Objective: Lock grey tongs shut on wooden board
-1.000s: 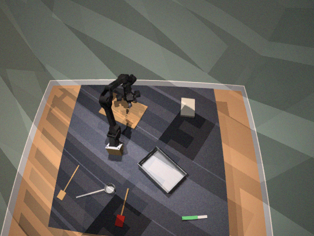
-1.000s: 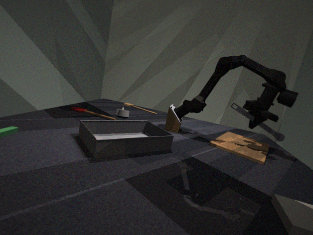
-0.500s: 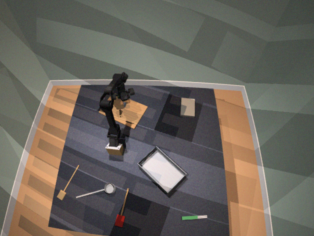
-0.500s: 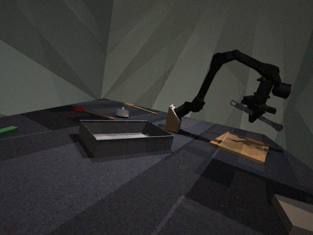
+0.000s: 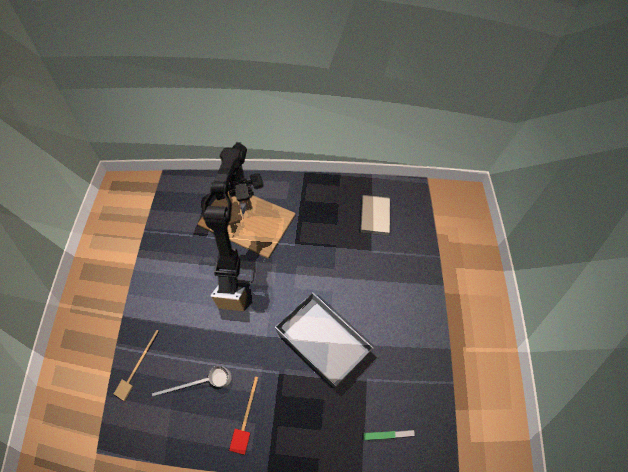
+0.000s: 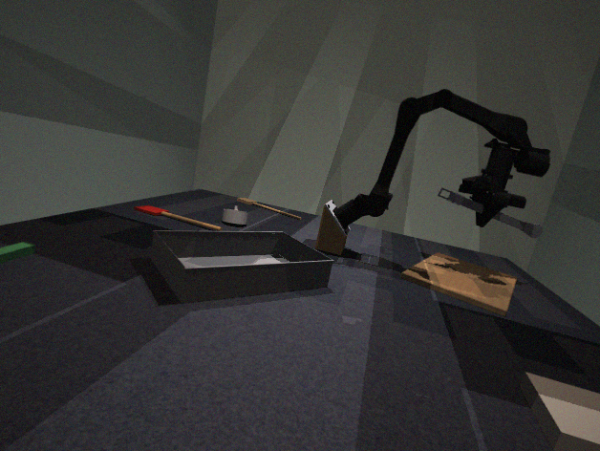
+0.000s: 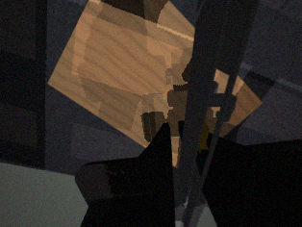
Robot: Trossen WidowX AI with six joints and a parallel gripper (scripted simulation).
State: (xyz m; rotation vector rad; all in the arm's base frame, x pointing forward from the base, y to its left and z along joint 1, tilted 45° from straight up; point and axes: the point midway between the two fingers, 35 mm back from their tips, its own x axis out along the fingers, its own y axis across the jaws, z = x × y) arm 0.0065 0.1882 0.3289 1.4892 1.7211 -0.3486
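My gripper tip is now 150 mm above the wooden board. Round my gripper tip: beige block (560 mm ahead, 50 mm to the left, 140 mm below); then red spatula (90 mm ahead, 830 mm to the right, 150 mm below); then roasting tin (350 mm ahead, 510 mm to the right, 120 mm below).
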